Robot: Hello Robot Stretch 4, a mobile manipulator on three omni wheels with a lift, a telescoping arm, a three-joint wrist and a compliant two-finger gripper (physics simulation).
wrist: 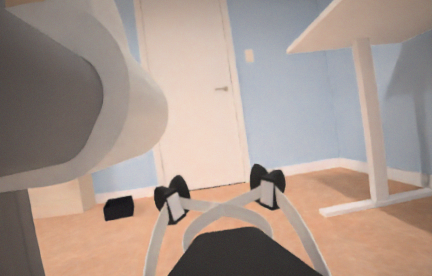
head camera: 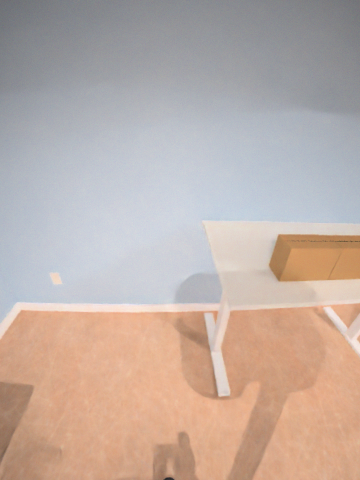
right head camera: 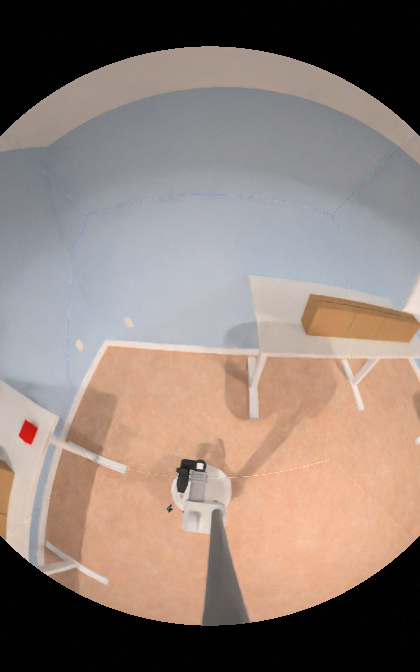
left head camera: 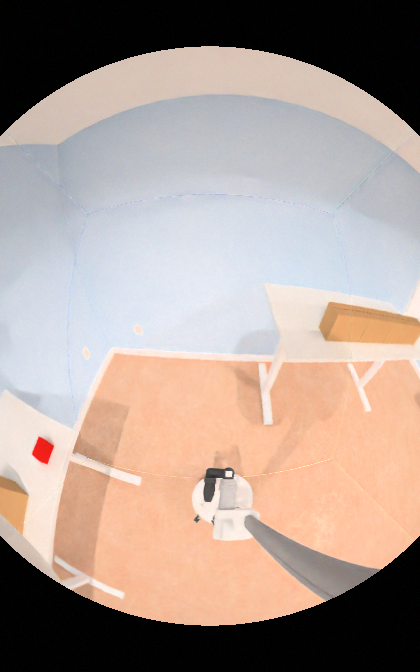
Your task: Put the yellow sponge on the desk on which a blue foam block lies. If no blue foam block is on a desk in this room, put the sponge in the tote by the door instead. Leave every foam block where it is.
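My gripper point(wrist: 219, 184) is open and empty in the wrist view, low above the floor. The yellow sponge does not show in these views. A red block point(left head camera: 43, 450) point(right head camera: 28, 432) lies on a white desk point(left head camera: 20, 425) point(right head camera: 15, 405) at the left. Another white desk point(head camera: 245, 290) point(left head camera: 300, 310) point(right head camera: 280, 310) stands at the right against the blue wall. No blue foam block shows on the visible parts of these desks. A small black tote point(wrist: 119, 208) stands on the floor, left of the white door point(wrist: 187, 90).
Brown boxes point(head camera: 315, 260) point(left head camera: 370, 325) point(right head camera: 360, 320) stand on the right desk, and another brown box point(left head camera: 12, 505) point(right head camera: 5, 490) on the left one. In the wrist view a white desk leg point(wrist: 371, 120) stands at the right and a pale cabinet point(wrist: 57, 198) left of the tote.
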